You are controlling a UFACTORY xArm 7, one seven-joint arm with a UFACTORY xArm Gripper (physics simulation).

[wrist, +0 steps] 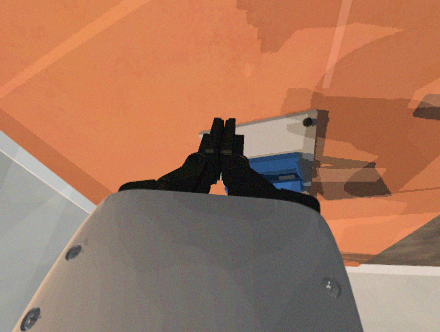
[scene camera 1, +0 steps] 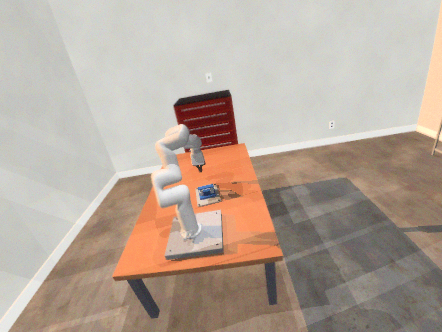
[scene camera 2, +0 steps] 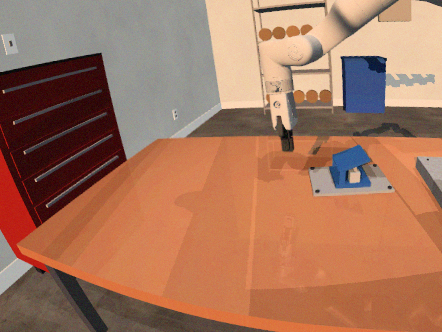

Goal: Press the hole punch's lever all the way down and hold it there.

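Pixels of known places: gripper, fingertip midpoint: [wrist: 225, 133] [scene camera 1: 200, 171] [scene camera 2: 288, 150]; arm's base at its link origin: [scene camera 1: 191, 230].
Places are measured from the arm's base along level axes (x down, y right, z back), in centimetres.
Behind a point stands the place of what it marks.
A blue hole punch [scene camera 1: 207, 192] {z -41.0, x 1.6, y 3.9 cm} [scene camera 2: 340, 177] {z -42.9, x -0.7, y -3.2 cm} [wrist: 275, 164] {z -45.1, x 1.6, y 4.9 cm} stands on a light grey mounting plate [scene camera 1: 209, 202] {z -29.9, x 2.8, y 6.6 cm} [scene camera 2: 325, 189] {z -46.9, x 2.8, y -4.5 cm} [wrist: 285, 135] {z -50.2, x 2.8, y 5.6 cm} with dark screws at its corners. Its blue lever [scene camera 2: 351, 157] {z -40.1, x -4.2, y 2.9 cm} is raised and slanted in scene camera 2, with a pale block under it. My gripper [scene camera 1: 200, 170] {z -58.1, x -7.4, y -2.2 cm} [scene camera 2: 287, 149] {z -58.1, x -7.4, y -2.2 cm} [wrist: 225, 133] {z -58.1, x -7.4, y -2.2 cm} is shut and empty. It points down above the table, apart from the punch, on the side away from the robot's base. In the wrist view the fingers and housing hide part of the punch and plate.
The punch stands on an orange table [scene camera 1: 245, 215] {z -14.1, x 3.6, y 31.8 cm} [scene camera 2: 150, 225] {z -88.3, x 3.6, y -31.0 cm}. The robot's grey base slab [scene camera 1: 212, 230] {z 1.0, x -0.1, y 12.9 cm} [scene camera 2: 431, 175] {z -15.5, x -0.2, y 3.0 cm} lies on the near side of the punch in scene camera 1. A red drawer cabinet [scene camera 1: 207, 120] [scene camera 2: 65, 125] stands beyond the table's far end.
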